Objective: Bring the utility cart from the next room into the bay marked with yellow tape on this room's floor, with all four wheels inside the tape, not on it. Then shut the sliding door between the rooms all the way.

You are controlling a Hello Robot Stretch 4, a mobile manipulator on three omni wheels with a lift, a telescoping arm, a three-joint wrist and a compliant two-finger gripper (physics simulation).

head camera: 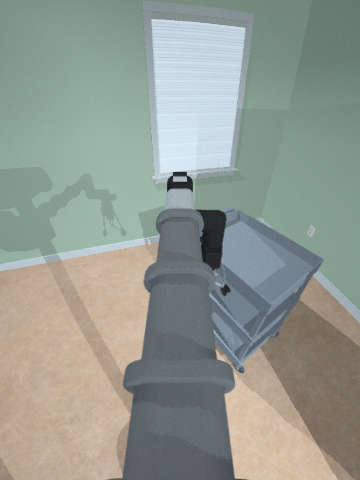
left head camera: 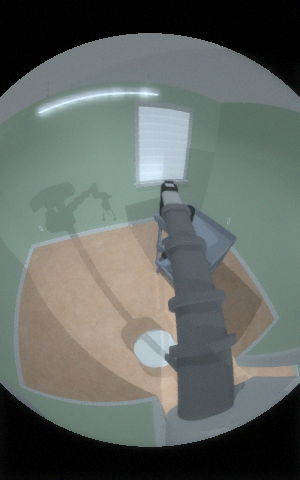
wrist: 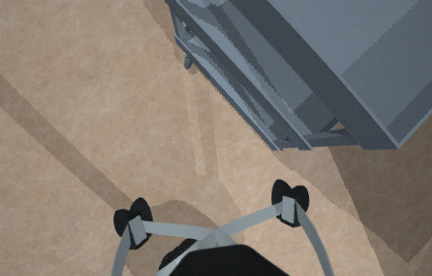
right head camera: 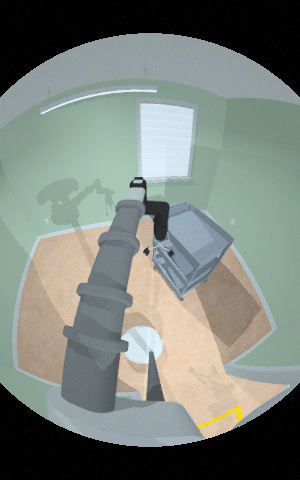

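Seen in the pictures: gripper, fingertip midpoint: (wrist: 211, 205) (right head camera: 158, 254); robot's base, link origin: (left head camera: 154, 347) (right head camera: 142, 343).
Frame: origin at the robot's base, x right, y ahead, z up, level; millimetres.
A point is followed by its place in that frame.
The grey-blue utility cart (head camera: 295, 286) @(x 525, y 649, z 812 mm) (left head camera: 224, 254) @(x 716, y 789, z 593 mm) (right head camera: 215, 256) @(x 553, y 668, z 749 mm) (wrist: 320, 77) @(x 281, y 666, z 798 mm) stands upright and angled near the far right corner, with a top tray and lower shelves. My gripper (right head camera: 159, 252) @(x 88, y 526, z 939 mm) (wrist: 211, 205) @(x 88, y 526, z 939 mm) points down at the cart's left side, its fingertips apart and empty. In the wrist view the fingertips show against the floor, below the cart's nearest corner. Whether they touch the cart cannot be told. The arm hides part of the cart and one finger in the head view. A corner of the yellow tape (right head camera: 239, 411) shows at the lower right. The sliding door cannot be made out.
My extended arm (head camera: 182, 320) @(x 5, y 192, z 1357 mm) (left head camera: 200, 320) @(x -7, y 116, z 1360 mm) (right head camera: 102, 320) @(x 16, y 110, z 1359 mm) reaches toward the window (head camera: 197, 95) @(x 150, y 2141, z 1489 mm) (left head camera: 163, 145) @(x 158, y 2142, z 1384 mm) (right head camera: 166, 140) @(x 157, y 2144, z 1410 mm). Green walls stand behind and to the right of the cart. My round pale base (left head camera: 152, 348) @(x -26, y 1, z 187 mm) (right head camera: 142, 345) @(x 15, y -9, z 187 mm) is on the floor below the arm.
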